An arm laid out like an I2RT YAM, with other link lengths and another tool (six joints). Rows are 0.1 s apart.
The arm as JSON. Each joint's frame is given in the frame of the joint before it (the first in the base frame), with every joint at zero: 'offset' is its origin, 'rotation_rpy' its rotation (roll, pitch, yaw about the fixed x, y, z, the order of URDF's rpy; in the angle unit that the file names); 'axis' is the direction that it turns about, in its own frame. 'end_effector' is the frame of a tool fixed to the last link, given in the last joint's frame.
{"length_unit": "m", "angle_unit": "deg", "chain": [
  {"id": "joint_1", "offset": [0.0, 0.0, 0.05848], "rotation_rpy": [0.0, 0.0, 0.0], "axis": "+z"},
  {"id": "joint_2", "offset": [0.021, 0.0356, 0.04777], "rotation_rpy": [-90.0, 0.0, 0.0], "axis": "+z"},
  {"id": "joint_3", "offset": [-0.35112, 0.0, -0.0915], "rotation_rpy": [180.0, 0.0, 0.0], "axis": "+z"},
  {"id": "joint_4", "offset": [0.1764, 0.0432, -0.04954], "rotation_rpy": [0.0, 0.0, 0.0], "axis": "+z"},
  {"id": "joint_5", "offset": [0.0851, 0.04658, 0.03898], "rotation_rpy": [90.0, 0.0, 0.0], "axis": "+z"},
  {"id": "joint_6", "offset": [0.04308, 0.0, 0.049], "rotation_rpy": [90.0, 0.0, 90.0], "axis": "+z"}
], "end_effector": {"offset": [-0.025, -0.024, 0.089], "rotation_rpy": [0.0, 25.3, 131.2]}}
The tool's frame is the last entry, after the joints.
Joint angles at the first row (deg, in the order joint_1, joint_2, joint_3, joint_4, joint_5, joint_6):
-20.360 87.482 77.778 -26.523 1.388 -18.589
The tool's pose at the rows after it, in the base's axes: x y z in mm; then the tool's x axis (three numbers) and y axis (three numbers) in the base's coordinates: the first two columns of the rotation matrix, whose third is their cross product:
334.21 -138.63 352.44 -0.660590 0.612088 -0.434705 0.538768 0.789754 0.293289
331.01 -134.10 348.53 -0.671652 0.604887 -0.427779 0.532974 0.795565 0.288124
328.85 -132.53 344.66 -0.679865 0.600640 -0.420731 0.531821 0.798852 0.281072
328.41 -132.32 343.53 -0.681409 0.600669 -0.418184 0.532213 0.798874 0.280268
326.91 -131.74 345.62 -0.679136 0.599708 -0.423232 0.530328 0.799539 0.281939
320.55 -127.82 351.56 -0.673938 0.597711 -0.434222 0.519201 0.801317 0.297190
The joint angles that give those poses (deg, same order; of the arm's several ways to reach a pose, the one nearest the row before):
-19.812 85.974 76.444 -26.217 1.411 -19.004
-19.311 85.384 75.288 -26.197 1.409 -19.224
-19.201 85.165 74.522 -26.241 1.410 -19.573
-19.202 85.144 74.323 -26.238 1.388 -19.595
-19.201 84.771 74.323 -26.260 1.367 -19.594
-19.179 83.286 73.865 -26.261 0.689 -19.245

